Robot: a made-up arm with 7 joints. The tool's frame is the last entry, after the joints. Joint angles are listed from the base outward. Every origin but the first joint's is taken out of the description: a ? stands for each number. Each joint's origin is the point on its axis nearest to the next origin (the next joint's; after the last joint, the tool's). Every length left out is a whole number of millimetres.
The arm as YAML. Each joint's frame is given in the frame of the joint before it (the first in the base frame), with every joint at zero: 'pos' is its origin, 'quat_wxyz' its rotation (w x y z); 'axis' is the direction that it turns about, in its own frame. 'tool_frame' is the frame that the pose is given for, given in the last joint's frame.
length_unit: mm
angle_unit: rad
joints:
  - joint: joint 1
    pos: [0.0, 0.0, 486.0]
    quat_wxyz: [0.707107, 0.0, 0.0, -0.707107]
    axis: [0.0, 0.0, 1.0]
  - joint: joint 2
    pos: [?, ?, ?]
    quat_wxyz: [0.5, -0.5, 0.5, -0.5]
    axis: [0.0, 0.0, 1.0]
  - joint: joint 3
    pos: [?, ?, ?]
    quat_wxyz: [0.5, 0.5, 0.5, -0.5]
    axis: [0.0, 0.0, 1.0]
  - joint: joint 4
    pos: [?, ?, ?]
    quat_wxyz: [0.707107, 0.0, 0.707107, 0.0]
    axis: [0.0, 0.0, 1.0]
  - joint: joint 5
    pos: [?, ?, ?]
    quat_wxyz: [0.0, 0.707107, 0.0, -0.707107]
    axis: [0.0, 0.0, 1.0]
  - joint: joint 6
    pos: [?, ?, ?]
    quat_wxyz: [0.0, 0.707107, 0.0, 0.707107]
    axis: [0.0, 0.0, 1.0]
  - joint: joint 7
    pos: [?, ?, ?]
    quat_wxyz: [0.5, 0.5, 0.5, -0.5]
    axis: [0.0, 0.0, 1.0]
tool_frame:
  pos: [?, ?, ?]
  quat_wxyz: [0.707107, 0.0, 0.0, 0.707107]
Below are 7 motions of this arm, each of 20 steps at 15 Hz.
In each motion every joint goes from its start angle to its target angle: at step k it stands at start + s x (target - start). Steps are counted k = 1, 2, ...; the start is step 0. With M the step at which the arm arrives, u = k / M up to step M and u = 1 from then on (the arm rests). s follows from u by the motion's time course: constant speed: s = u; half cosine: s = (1 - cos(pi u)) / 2; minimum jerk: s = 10 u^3 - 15 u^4 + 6 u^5.
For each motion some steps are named. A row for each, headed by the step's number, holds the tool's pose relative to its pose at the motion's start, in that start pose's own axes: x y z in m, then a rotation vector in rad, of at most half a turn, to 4 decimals.
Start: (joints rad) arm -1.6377 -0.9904 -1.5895 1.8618 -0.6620 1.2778 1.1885
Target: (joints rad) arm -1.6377 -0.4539 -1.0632 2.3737 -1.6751 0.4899 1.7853
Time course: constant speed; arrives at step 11
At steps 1, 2, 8, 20:
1: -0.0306 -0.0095 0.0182 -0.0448 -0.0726 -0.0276
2: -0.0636 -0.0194 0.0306 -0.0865 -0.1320 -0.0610
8: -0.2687 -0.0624 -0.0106 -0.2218 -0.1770 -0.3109
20: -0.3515 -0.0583 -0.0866 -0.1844 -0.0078 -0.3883

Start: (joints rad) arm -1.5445 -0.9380 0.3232 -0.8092 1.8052 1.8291 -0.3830
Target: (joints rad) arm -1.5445 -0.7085 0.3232 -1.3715 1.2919 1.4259 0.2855
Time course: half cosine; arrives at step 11
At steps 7, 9, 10, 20:
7: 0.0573 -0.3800 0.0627 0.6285 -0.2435 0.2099
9: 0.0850 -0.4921 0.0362 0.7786 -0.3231 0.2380
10: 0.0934 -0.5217 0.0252 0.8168 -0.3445 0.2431
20: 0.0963 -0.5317 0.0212 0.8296 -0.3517 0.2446

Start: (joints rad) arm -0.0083 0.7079 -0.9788 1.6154 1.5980 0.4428 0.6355
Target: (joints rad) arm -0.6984 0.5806 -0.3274 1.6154 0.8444 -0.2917 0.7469
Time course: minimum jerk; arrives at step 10
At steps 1, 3, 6, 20:
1: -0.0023 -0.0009 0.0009 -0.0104 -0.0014 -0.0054
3: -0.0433 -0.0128 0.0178 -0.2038 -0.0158 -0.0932
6: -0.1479 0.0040 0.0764 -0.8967 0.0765 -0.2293
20: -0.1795 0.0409 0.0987 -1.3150 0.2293 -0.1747

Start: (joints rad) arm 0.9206 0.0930 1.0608 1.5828 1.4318 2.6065 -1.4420
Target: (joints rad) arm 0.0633 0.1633 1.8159 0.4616 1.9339 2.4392 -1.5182
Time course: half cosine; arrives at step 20
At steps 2, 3, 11, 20:
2: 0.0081 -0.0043 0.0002 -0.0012 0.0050 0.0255
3: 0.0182 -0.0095 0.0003 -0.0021 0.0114 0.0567
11: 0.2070 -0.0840 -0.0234 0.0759 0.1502 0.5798
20: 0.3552 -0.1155 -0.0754 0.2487 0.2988 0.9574

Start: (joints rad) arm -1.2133 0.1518 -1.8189 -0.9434 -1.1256 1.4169 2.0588
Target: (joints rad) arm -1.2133 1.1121 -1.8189 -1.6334 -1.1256 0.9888 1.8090
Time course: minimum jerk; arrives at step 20
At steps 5, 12, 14, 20:
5: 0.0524 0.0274 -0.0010 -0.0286 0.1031 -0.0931
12: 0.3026 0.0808 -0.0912 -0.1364 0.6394 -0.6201
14: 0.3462 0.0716 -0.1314 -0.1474 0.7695 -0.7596
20: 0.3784 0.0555 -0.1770 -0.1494 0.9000 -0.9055

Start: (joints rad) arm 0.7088 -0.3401 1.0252 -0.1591 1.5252 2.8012 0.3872
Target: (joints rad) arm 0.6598 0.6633 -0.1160 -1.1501 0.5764 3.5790 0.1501
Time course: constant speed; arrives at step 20
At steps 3, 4, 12, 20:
3: -0.0909 -0.1071 -0.0797 0.3177 -0.1391 0.1308
4: -0.1152 -0.1451 -0.1132 0.4191 -0.1755 0.1935
12: -0.1560 -0.4488 -0.4537 1.0311 -0.2841 1.0024
20: 0.0849 -0.6655 -0.7713 0.9978 -0.1280 2.1678

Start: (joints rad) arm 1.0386 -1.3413 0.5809 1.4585 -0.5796 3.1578 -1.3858
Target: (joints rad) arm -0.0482 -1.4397 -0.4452 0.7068 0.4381 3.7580 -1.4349
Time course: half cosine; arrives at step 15
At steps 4, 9, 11, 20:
4: -0.1251 0.1207 -0.1024 -0.2027 -0.2382 -0.3254
9: -0.2119 0.4607 -0.4920 -0.7399 -0.6197 -1.3792
11: -0.1669 0.5534 -0.6340 -0.8720 -0.6160 -1.7798
20: -0.1029 0.6221 -0.7559 -0.9454 -0.5372 -2.1336

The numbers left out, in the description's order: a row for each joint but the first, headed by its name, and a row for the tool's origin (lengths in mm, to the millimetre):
joint 2: 83.0 0.0 0.0
joint 3: 0.0 -474.0 0.0
joint 4: 60.0 -25.0 0.0
joint 5: -475.0 18.0 0.0
joint 6: 150.0 0.0 0.0
joint 7: 154.0 -21.0 0.0
tool: 0.0 0.0 0.0

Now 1 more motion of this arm.
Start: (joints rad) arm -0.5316 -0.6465 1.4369 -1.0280 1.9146 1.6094 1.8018
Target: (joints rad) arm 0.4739 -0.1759 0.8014 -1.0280 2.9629 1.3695 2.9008
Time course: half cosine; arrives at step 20
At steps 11, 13, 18, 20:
11: 0.2730 0.2487 -0.1229 0.0391 0.1702 1.6069
13: 0.2778 0.3340 -0.1268 0.0363 0.1478 2.0251
18: 0.2286 0.4566 -0.1021 -0.0298 0.0524 2.7103
20: 0.2204 0.4663 -0.0978 -0.0424 0.0393 2.7762

